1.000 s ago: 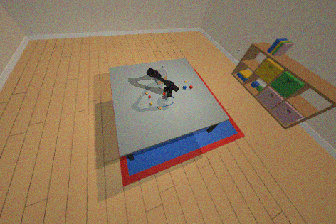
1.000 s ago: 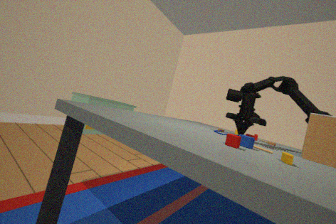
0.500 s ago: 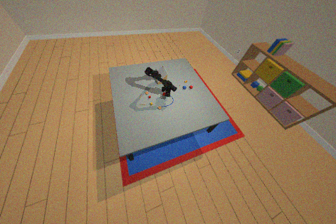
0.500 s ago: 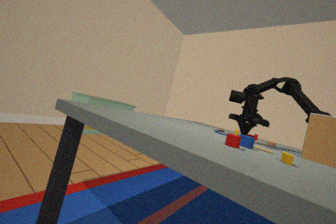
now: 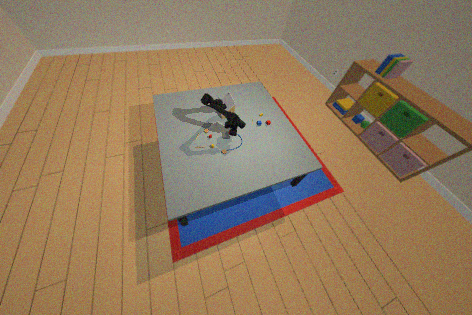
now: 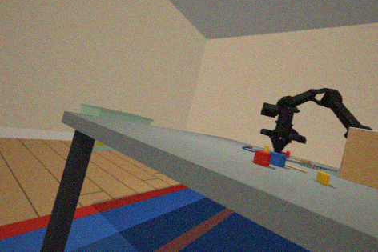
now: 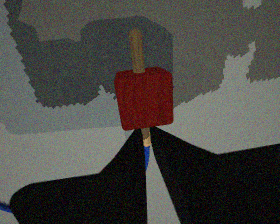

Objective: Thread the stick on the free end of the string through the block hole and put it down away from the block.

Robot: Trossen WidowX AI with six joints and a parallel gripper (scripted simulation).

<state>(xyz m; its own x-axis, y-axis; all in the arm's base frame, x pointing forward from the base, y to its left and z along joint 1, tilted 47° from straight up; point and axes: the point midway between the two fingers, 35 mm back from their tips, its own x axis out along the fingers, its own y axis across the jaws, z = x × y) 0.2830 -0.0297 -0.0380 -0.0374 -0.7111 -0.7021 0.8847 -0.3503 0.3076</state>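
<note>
My gripper tip is 10 mm past the red cube and 20 mm to the left of it. Round my gripper tip: yellow block 160 mm behind, 370 mm to the left; then round button 170 mm ahead, 150 mm to the right, 10 mm below; then blue cube 50 mm behind, 300 mm to the left.
</note>
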